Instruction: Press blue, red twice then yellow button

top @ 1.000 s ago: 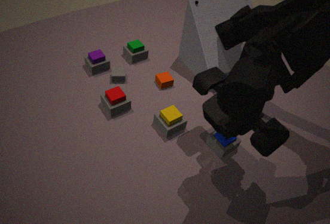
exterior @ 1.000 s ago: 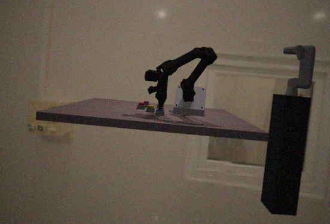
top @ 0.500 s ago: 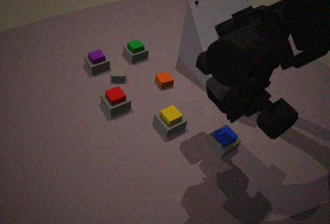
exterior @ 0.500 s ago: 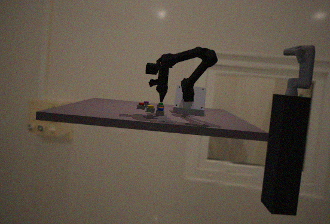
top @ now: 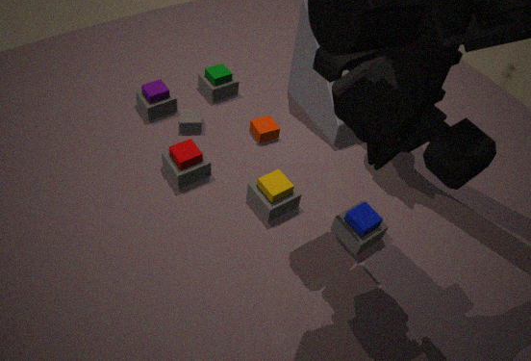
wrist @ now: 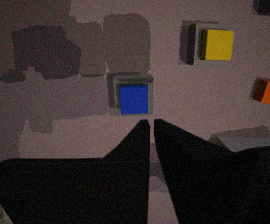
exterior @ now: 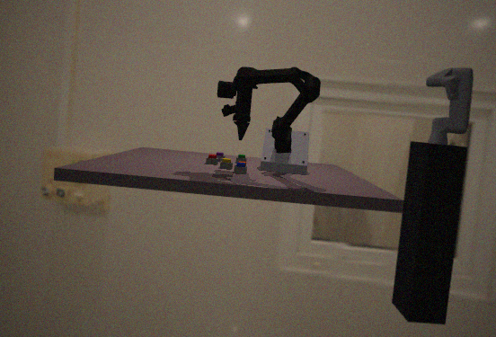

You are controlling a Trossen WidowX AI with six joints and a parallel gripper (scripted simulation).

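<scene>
The red button is 190 mm to the right of my gripper tip, 110 mm ahead of it and 90 mm below it. Round my gripper tip: orange block (200 mm to the right, 120 mm below, 20 mm behind); then blue button (90 mm below, 10 mm to the left, 10 mm behind); then yellow button (90 mm to the right, 90 mm below, 50 mm ahead).
</scene>
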